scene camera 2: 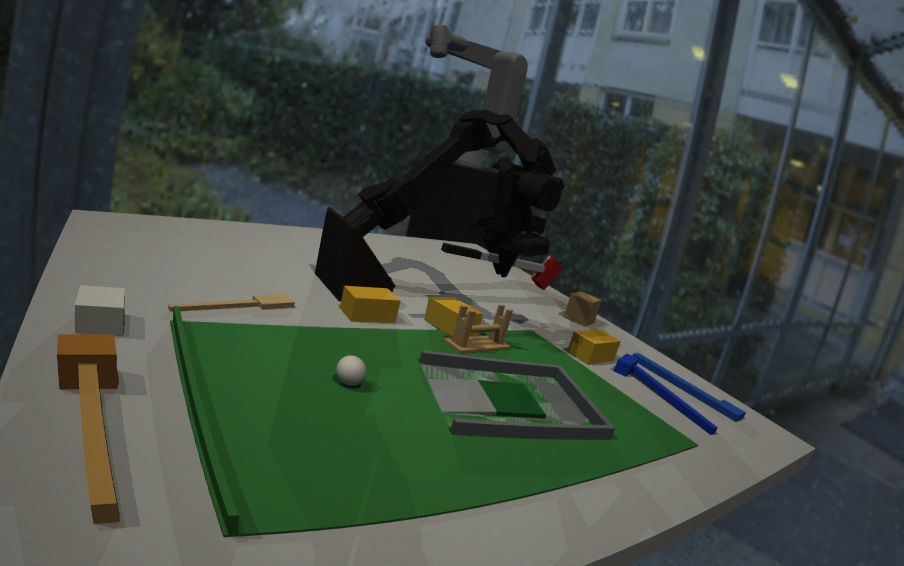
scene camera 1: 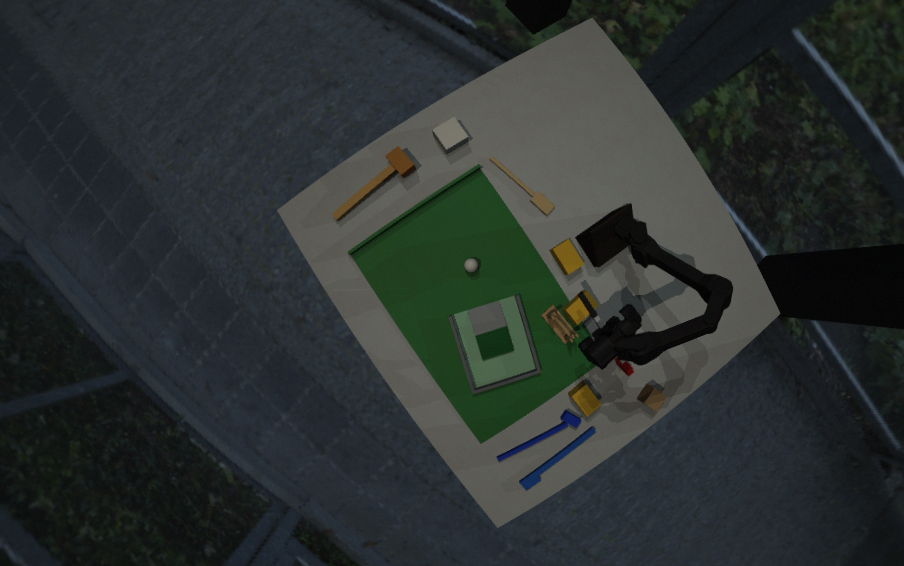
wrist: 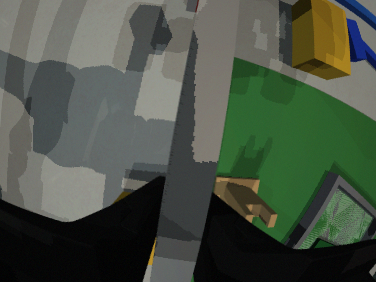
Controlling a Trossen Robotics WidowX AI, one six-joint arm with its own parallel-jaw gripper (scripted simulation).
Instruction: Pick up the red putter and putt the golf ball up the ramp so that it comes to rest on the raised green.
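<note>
Things in the scene: a wooden stool (scene camera 2: 461,342), a white golf ball (scene camera 2: 351,370), a brown block (scene camera 2: 582,308) and a white block (scene camera 1: 450,135). A green mat (scene camera 2: 301,451) (scene camera 1: 416,268) (wrist: 289,135) is present as well. Also a wooden mallet (scene camera 2: 87,362) (scene camera 1: 400,162); in the wrist view the mallet is out of frame. A thin wooden paddle (scene camera 2: 270,301) is there too; in the wrist view the paddle is out of frame. A red putter is held by my gripper (scene camera 2: 501,275) (wrist: 178,187).
</note>
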